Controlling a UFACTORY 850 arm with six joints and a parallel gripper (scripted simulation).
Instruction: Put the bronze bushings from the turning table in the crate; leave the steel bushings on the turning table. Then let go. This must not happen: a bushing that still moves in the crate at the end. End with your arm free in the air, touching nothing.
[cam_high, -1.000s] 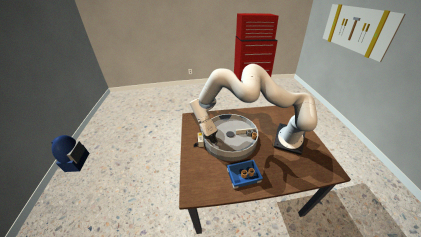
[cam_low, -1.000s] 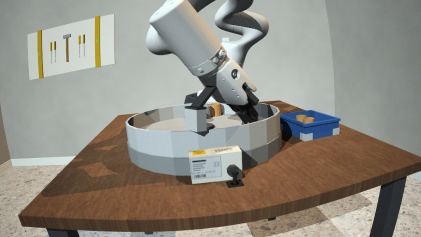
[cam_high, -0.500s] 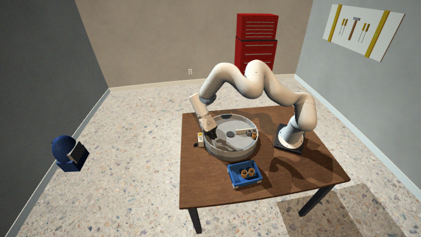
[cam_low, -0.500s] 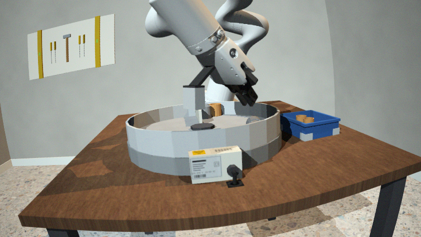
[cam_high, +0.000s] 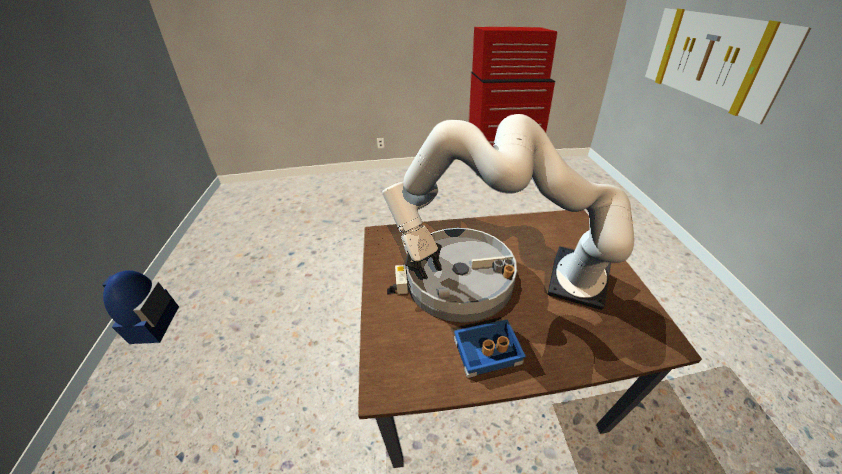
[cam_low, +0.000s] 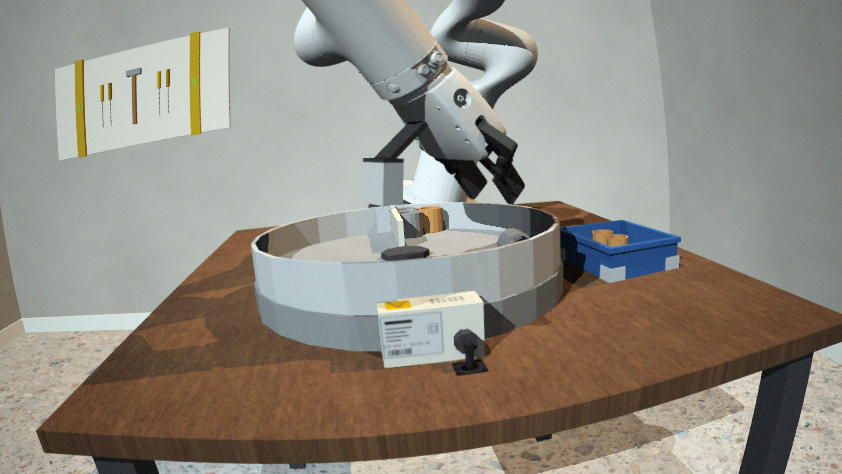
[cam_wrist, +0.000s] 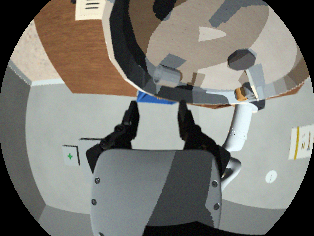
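Right now my hand is 13 cm past the grey turning table, 11 cm above it and 9 cm to the left of it. Round my hand: blue crate 25 cm to the left, 15 cm behind, 13 cm below.
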